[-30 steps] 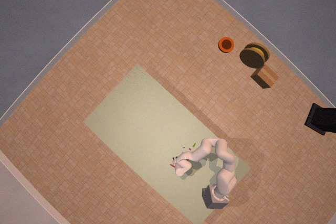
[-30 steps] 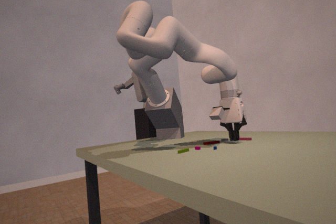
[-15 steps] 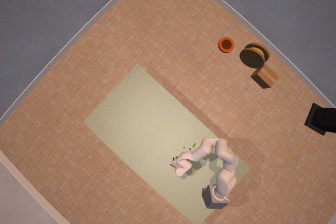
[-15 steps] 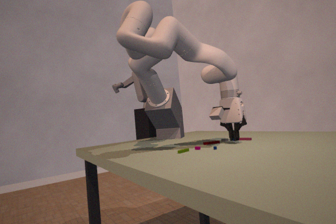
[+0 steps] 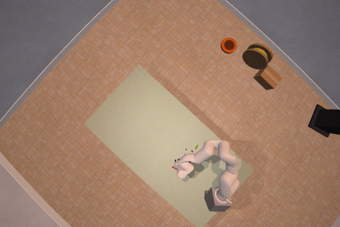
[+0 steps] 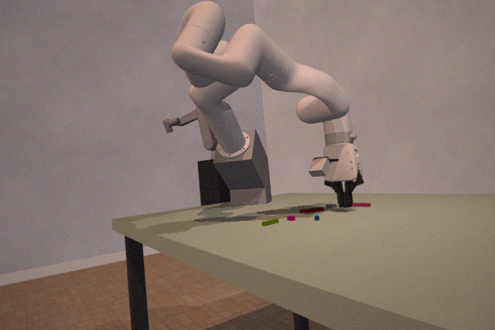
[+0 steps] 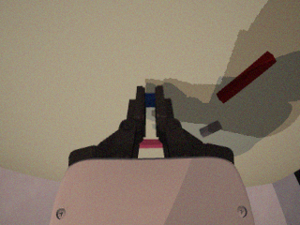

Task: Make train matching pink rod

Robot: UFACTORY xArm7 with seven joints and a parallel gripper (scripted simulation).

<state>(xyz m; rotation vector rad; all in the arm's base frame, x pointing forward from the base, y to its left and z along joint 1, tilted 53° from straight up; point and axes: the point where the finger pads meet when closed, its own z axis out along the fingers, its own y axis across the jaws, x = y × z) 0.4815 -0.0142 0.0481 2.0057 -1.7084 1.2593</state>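
My gripper is now 8 cm past the grey rod, 7 cm to the right of it and 3 cm above it. The rest, counted from my hand: red rod (10 cm behind, 1 cm to the right, 3 cm below); then magenta rod (8 cm behind, 15 cm to the right, 3 cm below); then pink rod (2 cm behind, 10 cm to the left, 3 cm below).
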